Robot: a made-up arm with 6 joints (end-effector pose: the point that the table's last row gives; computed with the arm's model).
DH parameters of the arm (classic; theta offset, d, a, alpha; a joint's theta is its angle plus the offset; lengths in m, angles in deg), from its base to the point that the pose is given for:
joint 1: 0 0.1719 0 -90
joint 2: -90 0 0.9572 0
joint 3: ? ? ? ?
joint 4: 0 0.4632 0 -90
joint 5: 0 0 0 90
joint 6: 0 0.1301 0 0
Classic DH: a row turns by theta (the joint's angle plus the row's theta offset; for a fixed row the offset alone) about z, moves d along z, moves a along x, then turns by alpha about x.
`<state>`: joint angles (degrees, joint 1 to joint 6).
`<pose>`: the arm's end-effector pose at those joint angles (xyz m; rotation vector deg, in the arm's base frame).
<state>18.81 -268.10 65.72 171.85 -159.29 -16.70</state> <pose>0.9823 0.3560 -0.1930 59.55 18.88 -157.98</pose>
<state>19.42 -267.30 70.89 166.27 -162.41 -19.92</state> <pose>0.9517 0.3541 -0.2093 45.82 16.60 -159.47</pose>
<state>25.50 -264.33 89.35 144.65 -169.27 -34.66</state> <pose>0.8100 0.4005 -0.2550 3.20 9.45 -153.81</pose>
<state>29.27 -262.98 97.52 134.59 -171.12 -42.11</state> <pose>0.7374 0.4276 -0.2655 -12.75 5.71 -147.71</pose>
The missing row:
joint 3: 90 0.0268 0 90
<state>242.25 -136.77 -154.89 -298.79 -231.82 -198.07</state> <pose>0.2342 0.1951 -0.4300 -114.17 74.82 -55.65</pose>
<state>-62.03 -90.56 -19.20 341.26 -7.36 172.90</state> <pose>-0.6794 1.3480 -0.0525 -118.07 40.41 53.64</pose>
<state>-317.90 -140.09 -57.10 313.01 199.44 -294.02</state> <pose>-0.3993 -0.2820 -0.8789 -18.71 6.85 151.86</pose>
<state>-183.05 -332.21 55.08 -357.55 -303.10 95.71</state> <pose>-0.9902 0.0213 0.9770 94.14 -110.90 -34.45</pose>
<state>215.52 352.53 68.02 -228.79 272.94 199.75</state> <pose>-0.3072 -0.1321 1.2775 -138.00 -4.11 64.58</pose>
